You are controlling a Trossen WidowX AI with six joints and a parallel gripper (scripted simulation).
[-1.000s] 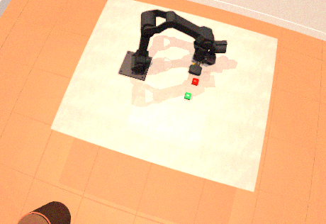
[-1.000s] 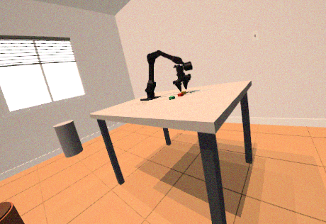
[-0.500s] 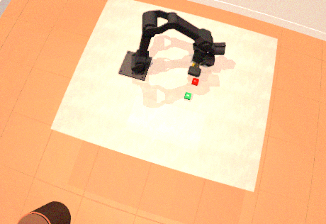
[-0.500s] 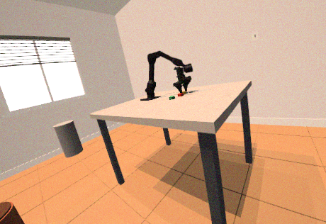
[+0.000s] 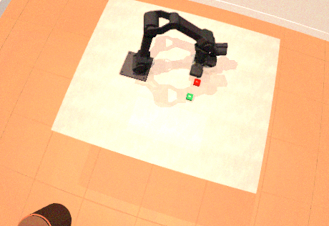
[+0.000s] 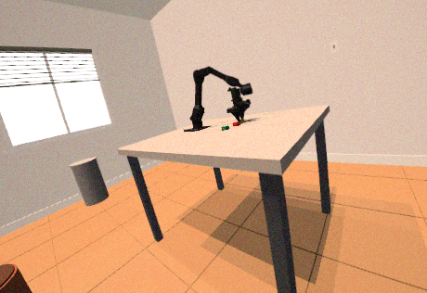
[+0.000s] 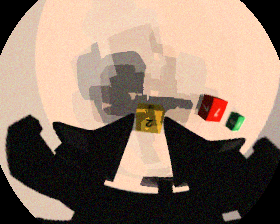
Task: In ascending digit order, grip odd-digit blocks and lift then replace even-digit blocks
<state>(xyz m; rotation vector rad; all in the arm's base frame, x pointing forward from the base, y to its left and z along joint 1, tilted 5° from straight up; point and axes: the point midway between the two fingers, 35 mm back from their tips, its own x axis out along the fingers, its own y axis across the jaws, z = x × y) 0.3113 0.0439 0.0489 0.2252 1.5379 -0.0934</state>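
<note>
Now: gripper tip right at the yellow block. The rest, counted from my gripper tip: red block 100 mm to the right; then green block 30 mm behind, 180 mm to the right.
</note>
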